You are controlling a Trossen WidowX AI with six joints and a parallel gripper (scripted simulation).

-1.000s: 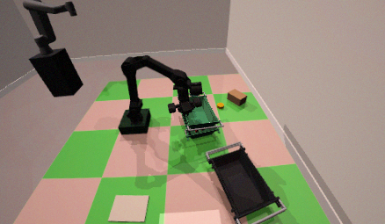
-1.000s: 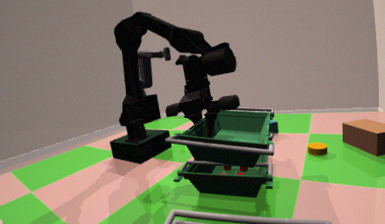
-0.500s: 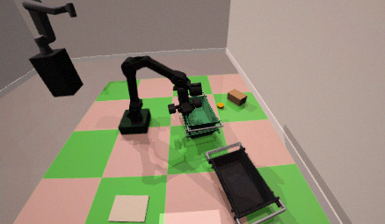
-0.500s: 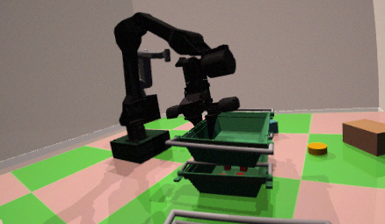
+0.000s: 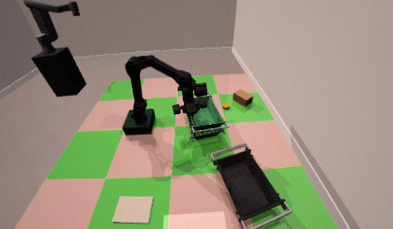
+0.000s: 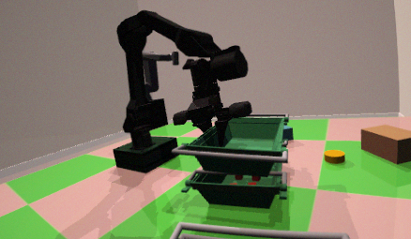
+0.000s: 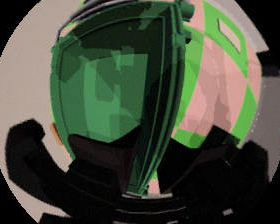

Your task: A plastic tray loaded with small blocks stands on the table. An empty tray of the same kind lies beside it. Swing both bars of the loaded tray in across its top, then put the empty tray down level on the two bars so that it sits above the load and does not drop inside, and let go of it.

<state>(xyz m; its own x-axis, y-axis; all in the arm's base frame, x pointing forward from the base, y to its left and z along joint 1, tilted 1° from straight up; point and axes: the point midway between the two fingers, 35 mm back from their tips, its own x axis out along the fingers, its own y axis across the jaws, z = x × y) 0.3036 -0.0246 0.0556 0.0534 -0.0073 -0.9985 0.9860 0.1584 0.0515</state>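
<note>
My gripper tip is 7 cm short of the green tray, 1 cm to the right of it and 3 cm below it. Round my gripper tip: blue block (8 cm ahead, 34 cm to the left, 6 cm below); then brown box (39 cm ahead, 22 cm to the left, 6 cm below); then orange disc (25 cm ahead, 17 cm to the left, 8 cm below).
</note>
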